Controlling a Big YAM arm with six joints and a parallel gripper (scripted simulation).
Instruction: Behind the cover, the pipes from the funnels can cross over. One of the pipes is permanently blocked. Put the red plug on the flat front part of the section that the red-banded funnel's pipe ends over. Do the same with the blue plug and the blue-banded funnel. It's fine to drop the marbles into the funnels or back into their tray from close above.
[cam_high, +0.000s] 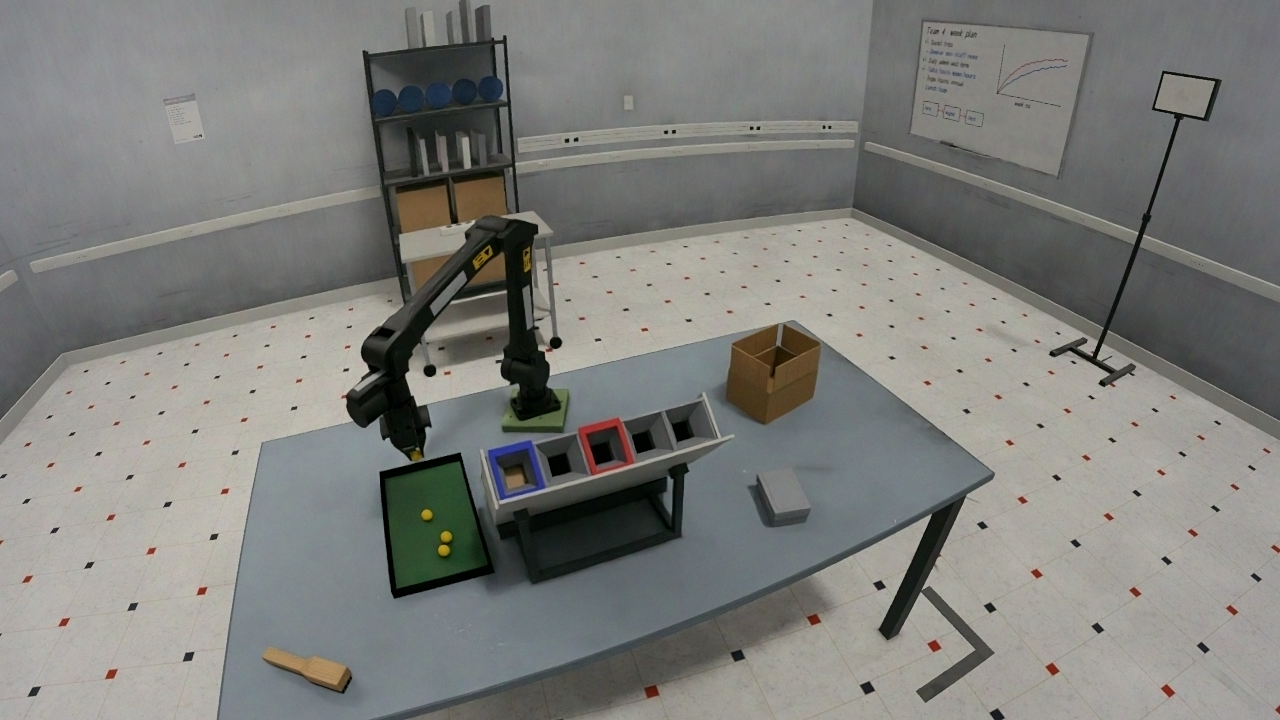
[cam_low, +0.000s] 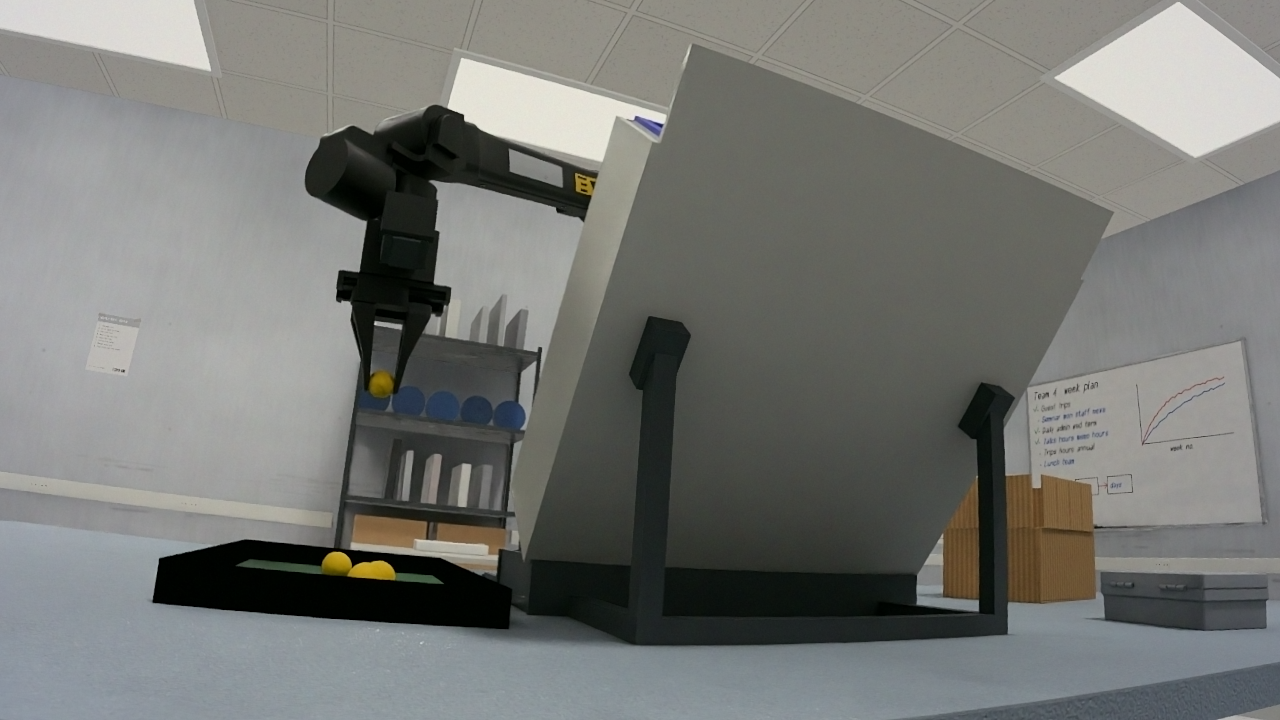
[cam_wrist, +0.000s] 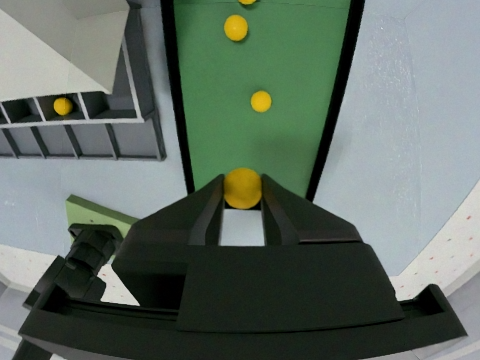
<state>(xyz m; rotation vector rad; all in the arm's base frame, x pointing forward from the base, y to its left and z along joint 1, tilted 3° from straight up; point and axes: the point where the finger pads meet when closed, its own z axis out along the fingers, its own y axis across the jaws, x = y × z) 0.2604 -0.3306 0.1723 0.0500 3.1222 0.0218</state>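
Now: hand 290 mm short of the blue band, 150 mm to the right of it and 140 mm below it. Round my hand: cover (150 mm ahead, 310 mm to the left, 30 mm above); green tray (10 mm ahead, 10 mm to the right, 170 mm below); red band (300 mm ahead, 300 mm to the left, 140 mm above).
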